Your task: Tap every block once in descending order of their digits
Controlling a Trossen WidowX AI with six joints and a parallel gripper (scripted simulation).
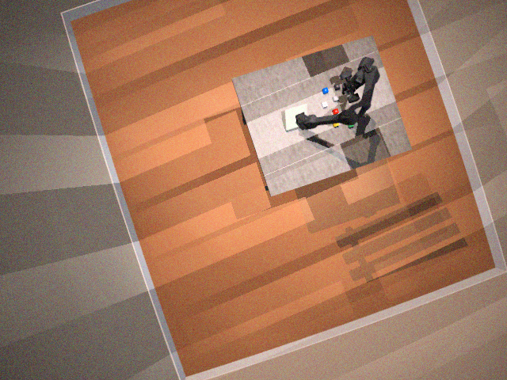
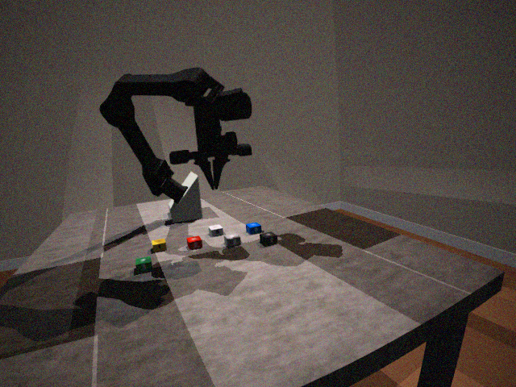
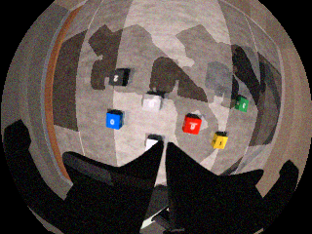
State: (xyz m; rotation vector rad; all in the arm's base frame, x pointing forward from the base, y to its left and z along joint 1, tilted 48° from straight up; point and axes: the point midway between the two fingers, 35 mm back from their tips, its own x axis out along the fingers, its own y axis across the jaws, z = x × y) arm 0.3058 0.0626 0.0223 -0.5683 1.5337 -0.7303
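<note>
The blue block is 130 mm below my gripper tip, 110 mm to the left of it and 20 mm behind it. Round my gripper tip: grey block (130 mm below, 30 mm to the left, 20 mm ahead); white block (130 mm below, 70 mm behind, 10 mm to the left); red block (130 mm below, 60 mm to the right, 20 mm behind).
</note>
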